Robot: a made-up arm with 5 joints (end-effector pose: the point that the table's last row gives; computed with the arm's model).
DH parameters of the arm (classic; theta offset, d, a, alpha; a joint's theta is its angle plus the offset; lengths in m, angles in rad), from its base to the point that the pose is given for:
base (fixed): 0 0.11 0 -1.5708
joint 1: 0 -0.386 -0.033 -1.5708
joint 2: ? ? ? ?
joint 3: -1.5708 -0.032 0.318 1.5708
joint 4: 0 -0.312 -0.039 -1.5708
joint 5: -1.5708 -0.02 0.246 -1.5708
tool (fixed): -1.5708 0.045 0 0
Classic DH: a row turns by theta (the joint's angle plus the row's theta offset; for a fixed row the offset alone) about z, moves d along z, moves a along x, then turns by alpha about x.
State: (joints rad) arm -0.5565 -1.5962 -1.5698 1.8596 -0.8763
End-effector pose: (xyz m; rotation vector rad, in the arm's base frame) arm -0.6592 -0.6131 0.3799 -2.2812 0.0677 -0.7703
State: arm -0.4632 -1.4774 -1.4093 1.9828 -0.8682
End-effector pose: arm -0.6777 -0.5541 0.4880 -2.2657 0.4639 -0.5632
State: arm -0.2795 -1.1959 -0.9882 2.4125 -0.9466
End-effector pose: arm -0.6156 -0.4118 0.8035 -2.0972 1.5595 -0.0275
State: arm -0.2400 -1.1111 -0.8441 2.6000 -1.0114
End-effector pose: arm -0.5562 -0.3742 0.9103 -1.9857 1.9430 0.1967
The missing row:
joint 2: 1.5708 -0.457 0.004 1.5708
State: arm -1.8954 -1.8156 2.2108 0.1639 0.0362
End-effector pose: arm -0.2568 -0.3774 0.2398 -0.0153 0.5710 1.4371
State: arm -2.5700 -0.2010 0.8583 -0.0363 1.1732
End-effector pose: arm -0.3449 -0.9545 -0.3852 0.5149 -1.3432 2.3009
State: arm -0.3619 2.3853 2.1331 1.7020 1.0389
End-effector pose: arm -0.2729 -0.3917 0.1129 2.1349 -1.1602 0.8082
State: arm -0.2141 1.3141 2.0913 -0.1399 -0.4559
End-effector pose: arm -0.2452 -0.3884 0.3545 1.5118 -1.2661 -1.0068
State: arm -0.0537 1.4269 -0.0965 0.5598 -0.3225
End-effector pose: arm -0.1267 -0.3046 0.8319 0.0974 0.6989 -1.2958
